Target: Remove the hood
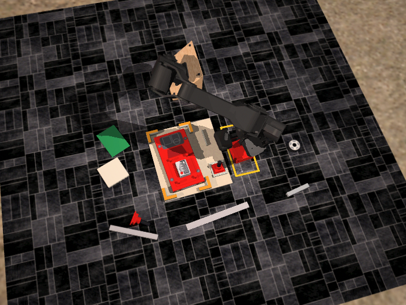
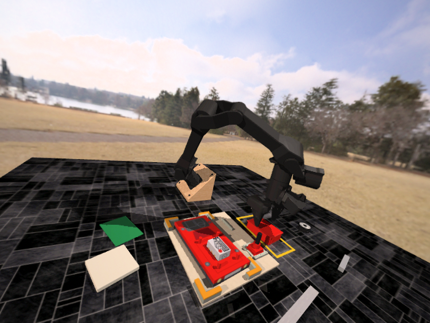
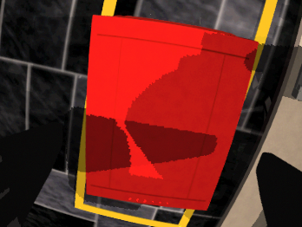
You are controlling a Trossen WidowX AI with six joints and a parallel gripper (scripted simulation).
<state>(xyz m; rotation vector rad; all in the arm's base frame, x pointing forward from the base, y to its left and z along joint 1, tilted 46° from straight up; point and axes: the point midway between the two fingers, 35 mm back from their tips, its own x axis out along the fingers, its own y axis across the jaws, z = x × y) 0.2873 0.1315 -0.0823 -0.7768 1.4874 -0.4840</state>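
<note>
The red hood lies 2 cm below my gripper tip. The rest, counted from my gripper tip: cream tile (43 cm to the right, 3 cm below, 2 cm ahead); grey bar (22 cm ahead, 12 cm to the right, 4 cm below); green tile (42 cm to the right, 10 cm behind, 4 cm below).
</note>
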